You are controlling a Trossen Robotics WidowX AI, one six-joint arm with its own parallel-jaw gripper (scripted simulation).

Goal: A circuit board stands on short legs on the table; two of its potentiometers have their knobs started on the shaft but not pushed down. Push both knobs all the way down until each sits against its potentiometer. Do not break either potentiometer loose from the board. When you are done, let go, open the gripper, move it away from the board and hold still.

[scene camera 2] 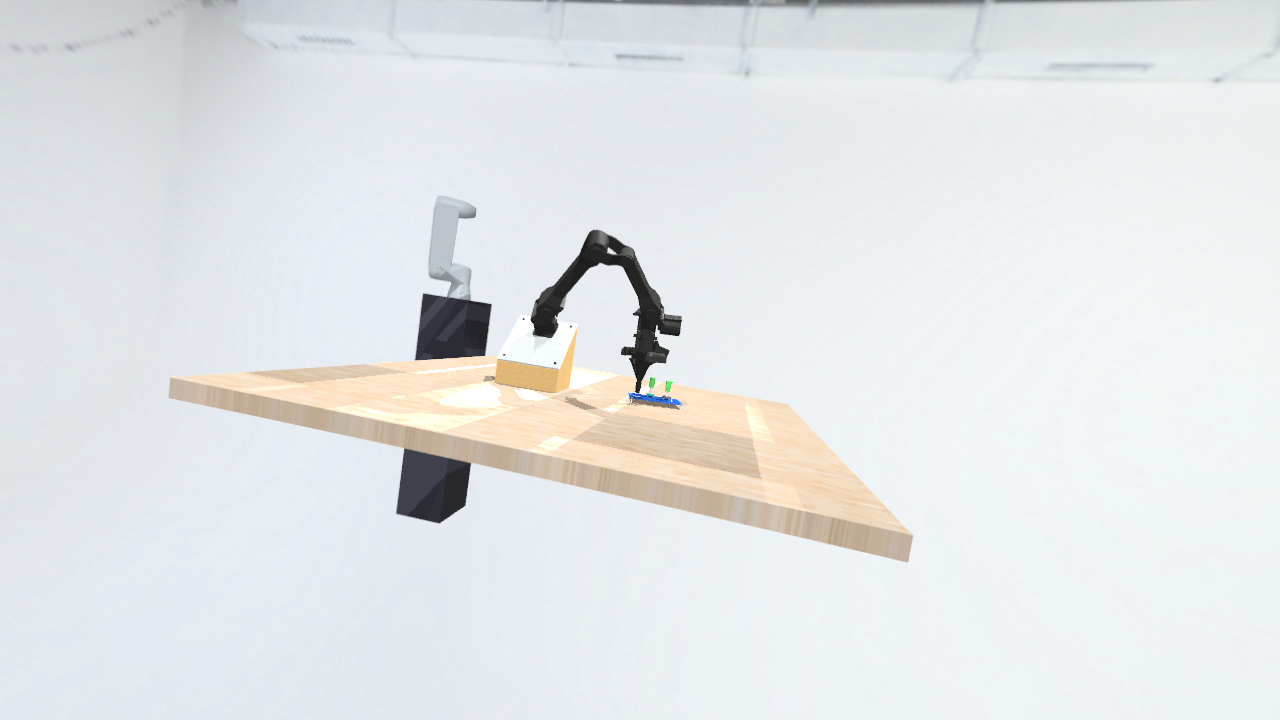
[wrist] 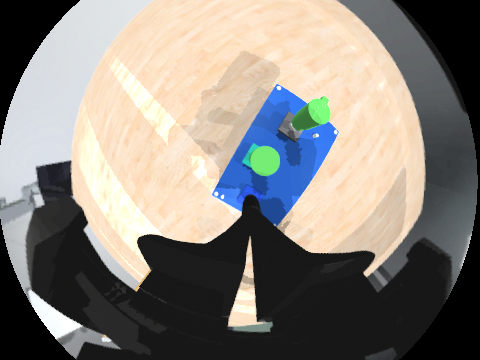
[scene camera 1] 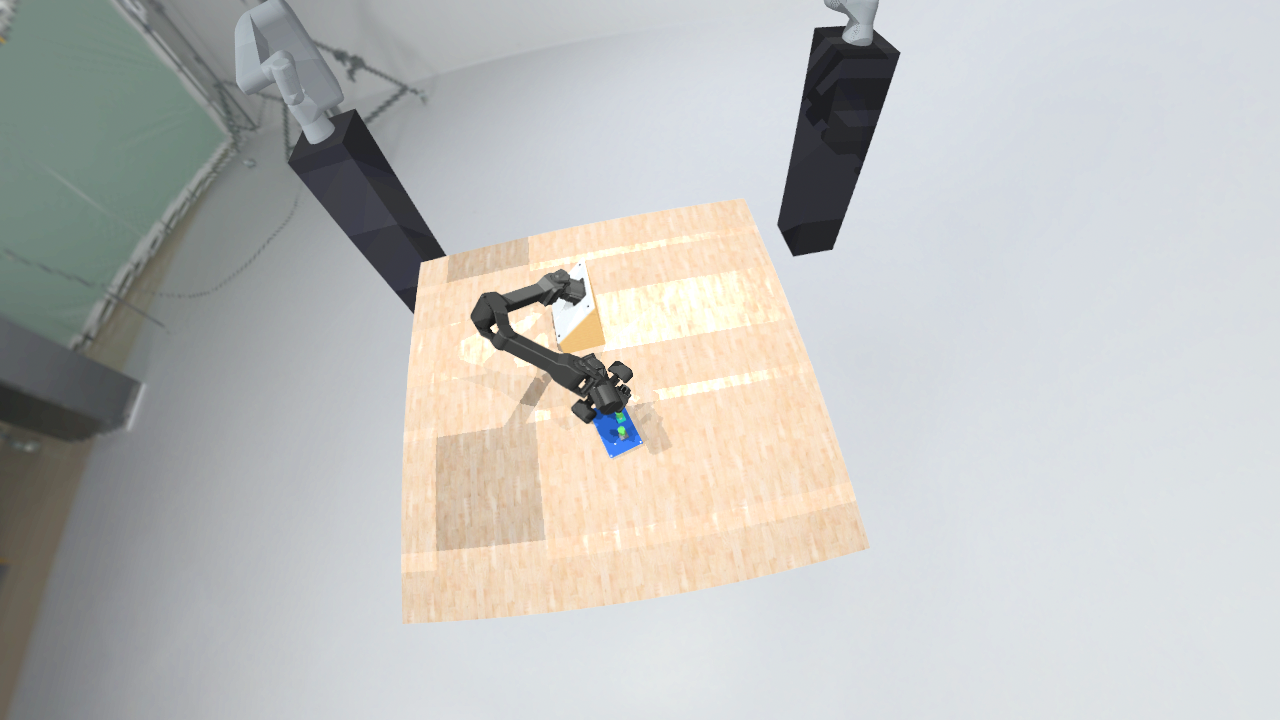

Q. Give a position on a green knob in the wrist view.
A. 316,112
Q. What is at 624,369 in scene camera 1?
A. My gripper.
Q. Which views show my gripper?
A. Scene camera 2, the wrist view and scene camera 1: all of them.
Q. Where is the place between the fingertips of my gripper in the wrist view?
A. At 251,213
